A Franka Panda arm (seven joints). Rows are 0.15 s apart.
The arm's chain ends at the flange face. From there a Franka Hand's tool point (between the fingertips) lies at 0.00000 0.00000 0.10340 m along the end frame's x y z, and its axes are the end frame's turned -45 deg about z.
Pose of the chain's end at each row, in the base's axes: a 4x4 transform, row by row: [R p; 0 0 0 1], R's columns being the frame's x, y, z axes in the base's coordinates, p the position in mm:
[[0.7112, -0.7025, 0.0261, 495.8], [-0.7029, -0.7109, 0.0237, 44.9], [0.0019, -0.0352, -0.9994, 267.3], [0, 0, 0, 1]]
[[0.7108, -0.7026, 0.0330, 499.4], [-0.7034, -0.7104, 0.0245, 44.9], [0.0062, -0.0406, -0.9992, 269.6], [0, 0, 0, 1]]
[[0.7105, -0.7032, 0.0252, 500.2], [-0.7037, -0.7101, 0.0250, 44.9], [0.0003, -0.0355, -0.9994, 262.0], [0, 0, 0, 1]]
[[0.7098, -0.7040, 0.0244, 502.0], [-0.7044, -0.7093, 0.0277, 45.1], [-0.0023, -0.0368, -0.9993, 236.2], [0, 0, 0, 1]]
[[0.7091, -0.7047, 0.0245, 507.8], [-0.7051, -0.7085, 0.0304, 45.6], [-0.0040, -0.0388, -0.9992, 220.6], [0, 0, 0, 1]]
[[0.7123, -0.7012, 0.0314, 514.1], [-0.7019, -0.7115, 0.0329, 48.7], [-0.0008, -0.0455, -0.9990, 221.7], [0, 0, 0, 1]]
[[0.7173, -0.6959, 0.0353, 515.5], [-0.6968, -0.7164, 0.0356, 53.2], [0.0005, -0.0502, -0.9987, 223.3], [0, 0, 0, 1]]
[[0.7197, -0.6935, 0.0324, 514.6], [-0.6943, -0.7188, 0.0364, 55.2], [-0.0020, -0.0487, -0.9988, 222.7], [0, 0, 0, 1]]
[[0.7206, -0.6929, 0.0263, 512.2], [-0.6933, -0.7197, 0.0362, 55.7], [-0.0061, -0.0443, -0.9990, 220.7], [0, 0, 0, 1]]
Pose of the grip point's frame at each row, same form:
[[0.9996, 0.0062, 0.0261, 498.5], [0.0057, -0.9997, 0.0237, 47.4], [0.0262, -0.0235, -0.9994, 164.0], [0, 0, 0, 1]]
[[0.9994, 0.0058, 0.0330, 502.8], [0.0049, -0.9997, 0.0245, 47.4], [0.0331, -0.0243, -0.9992, 166.3], [0, 0, 0, 1]]
[[0.9996, 0.0052, 0.0252, 502.8], [0.0045, -0.9997, 0.0250, 47.5], [0.0253, -0.0249, -0.9994, 158.7], [0, 0, 0, 1]]
[[0.9997, 0.0041, 0.0244, 504.5], [0.0035, -0.9996, 0.0277, 48.0], [0.0244, -0.0276, -0.9993, 132.9], [0, 0, 0, 1]]
[[0.9997, 0.0031, 0.0245, 510.3], [0.0024, -0.9996, 0.0304, 48.7], [0.0246, -0.0303, -0.9992, 117.3], [0, 0, 0, 1]]
[[0.9995, 0.0078, 0.0314, 517.3], [0.0068, -0.9994, 0.0329, 52.1], [0.0316, -0.0327, -0.9990, 118.4], [0, 0, 0, 1]]
[[0.9993, 0.0151, 0.0353, 519.2], [0.0139, -0.9993, 0.0356, 56.9], [0.0359, -0.0351, -0.9987, 120.0], [0, 0, 0, 1]]
[[0.9993, 0.0185, 0.0324, 518.0], [0.0173, -0.9992, 0.0364, 59.0], [0.0330, -0.0359, -0.9988, 119.4], [0, 0, 0, 1]]
[[0.9995, 0.0196, 0.0263, 514.9], [0.0187, -0.9991, 0.0362, 59.4], [0.0270, -0.0356, -0.9990, 117.4], [0, 0, 0, 1]]

